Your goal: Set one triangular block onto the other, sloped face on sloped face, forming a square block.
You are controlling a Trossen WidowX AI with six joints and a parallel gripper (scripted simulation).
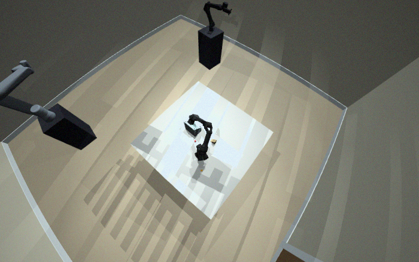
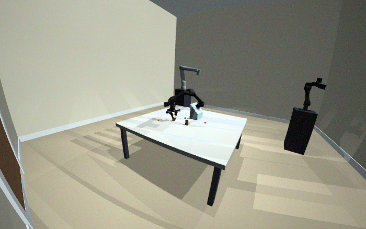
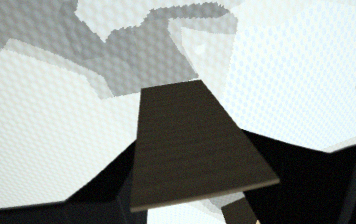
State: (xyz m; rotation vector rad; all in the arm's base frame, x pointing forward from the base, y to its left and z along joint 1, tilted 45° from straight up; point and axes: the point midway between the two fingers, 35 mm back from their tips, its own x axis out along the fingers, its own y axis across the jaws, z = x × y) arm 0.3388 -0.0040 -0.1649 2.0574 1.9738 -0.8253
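Now: gripper tip 10 mm below the tan block. Also, from my gripper tip: red cube 190 mm behind, 30 mm to the left, 30 mm below; orange cube 120 mm ahead, 160 mm to the right, 40 mm below.
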